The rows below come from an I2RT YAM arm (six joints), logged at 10 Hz.
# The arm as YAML. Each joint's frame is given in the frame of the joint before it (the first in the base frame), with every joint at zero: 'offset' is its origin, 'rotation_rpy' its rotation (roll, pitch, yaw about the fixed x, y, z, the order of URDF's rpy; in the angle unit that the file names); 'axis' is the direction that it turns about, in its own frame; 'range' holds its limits. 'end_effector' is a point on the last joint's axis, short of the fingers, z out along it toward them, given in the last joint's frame.
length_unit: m
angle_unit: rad
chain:
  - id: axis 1
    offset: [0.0, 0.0, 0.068]
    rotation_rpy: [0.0, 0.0, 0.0]
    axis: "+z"
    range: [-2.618, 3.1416]
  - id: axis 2
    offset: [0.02, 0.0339, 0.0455]
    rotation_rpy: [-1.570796, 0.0, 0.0]
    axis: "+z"
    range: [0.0, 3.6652]
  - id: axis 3
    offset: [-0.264, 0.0, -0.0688]
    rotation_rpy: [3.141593, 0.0, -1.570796]
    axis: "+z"
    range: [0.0, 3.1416]
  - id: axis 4
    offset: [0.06, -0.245, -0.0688]
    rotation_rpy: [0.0, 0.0, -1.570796]
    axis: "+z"
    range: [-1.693, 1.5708]
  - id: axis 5
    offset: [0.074, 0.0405, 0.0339]
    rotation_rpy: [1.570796, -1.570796, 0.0]
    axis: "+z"
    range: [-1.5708, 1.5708]
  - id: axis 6
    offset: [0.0, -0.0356, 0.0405]
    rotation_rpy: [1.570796, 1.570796, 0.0]
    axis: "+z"
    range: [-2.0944, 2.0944]
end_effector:
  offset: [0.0, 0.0, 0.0]
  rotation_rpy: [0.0, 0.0, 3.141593]
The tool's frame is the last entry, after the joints.
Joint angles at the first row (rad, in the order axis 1, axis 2, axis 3, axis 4, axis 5, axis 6):
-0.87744, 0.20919, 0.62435, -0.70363, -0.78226, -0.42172
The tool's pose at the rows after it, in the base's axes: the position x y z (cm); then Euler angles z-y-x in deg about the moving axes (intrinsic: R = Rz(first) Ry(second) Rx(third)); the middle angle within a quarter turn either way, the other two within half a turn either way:
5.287, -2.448, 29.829, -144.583, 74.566, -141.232
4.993, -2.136, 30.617, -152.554, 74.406, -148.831
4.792, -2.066, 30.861, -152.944, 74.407, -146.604
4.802, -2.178, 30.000, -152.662, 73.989, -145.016
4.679, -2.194, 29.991, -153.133, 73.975, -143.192
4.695, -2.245, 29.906, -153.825, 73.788, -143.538
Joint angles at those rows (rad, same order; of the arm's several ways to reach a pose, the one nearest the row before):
-0.87703, 0.20901, 0.65066, -0.73734, -0.77836, -0.38189
-0.87742, 0.22889, 0.69986, -0.79669, -0.76869, -0.37408
-0.87657, 0.21903, 0.70734, -0.79286, -0.72512, -0.35794
-0.87707, 0.19237, 0.67038, -0.77853, -0.70222, -0.36063
-0.87730, 0.18095, 0.66725, -0.77093, -0.66466, -0.34895
-0.87788, 0.18096, 0.66462, -0.77150, -0.65840, -0.35030

